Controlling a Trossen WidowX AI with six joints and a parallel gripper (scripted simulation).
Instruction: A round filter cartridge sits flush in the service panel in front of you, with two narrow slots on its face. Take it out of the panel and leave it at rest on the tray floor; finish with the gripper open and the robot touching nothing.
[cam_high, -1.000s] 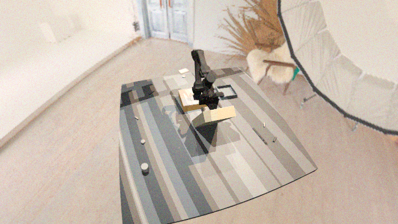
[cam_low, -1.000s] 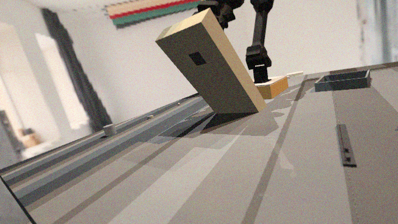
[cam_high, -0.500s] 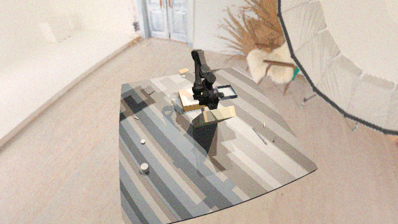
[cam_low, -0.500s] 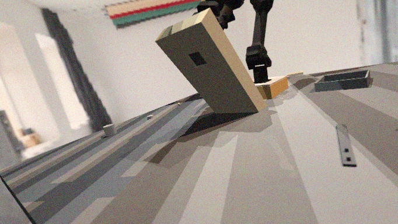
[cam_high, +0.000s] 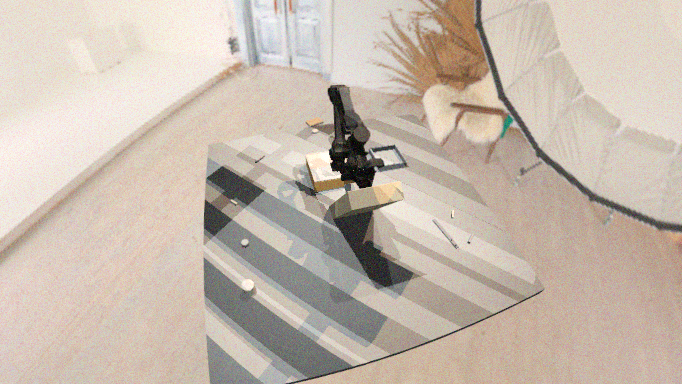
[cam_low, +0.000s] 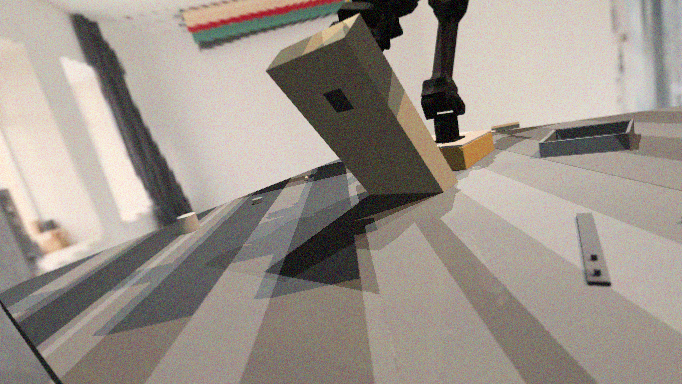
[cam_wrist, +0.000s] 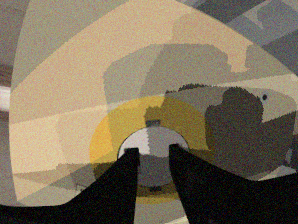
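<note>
The grey filter cartridge lies 10 mm below my gripper tip and 10 mm ahead of it. Round my gripper tip: tan service panel: 80 mm below, 40 mm behind; tray: 430 mm behind, 250 mm to the left, 230 mm below.
</note>
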